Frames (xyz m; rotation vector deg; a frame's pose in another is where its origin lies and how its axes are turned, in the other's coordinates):
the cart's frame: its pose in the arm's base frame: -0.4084 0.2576 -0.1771 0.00 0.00 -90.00
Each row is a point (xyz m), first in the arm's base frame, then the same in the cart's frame.
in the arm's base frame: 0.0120 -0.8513 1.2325
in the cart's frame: 1.1089 0.4204 1.4096
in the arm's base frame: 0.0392 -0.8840 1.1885
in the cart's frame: 1.1416 0.4476 1.3656
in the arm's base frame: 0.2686 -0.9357 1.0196
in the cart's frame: 1.1933 0.6770 1.1967
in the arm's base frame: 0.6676 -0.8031 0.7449
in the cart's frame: 1.0607 1.0760 0.9220
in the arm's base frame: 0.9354 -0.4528 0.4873
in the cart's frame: 0.7104 1.3438 0.6644
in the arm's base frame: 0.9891 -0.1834 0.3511
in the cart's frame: 0.4410 1.3975 0.5282
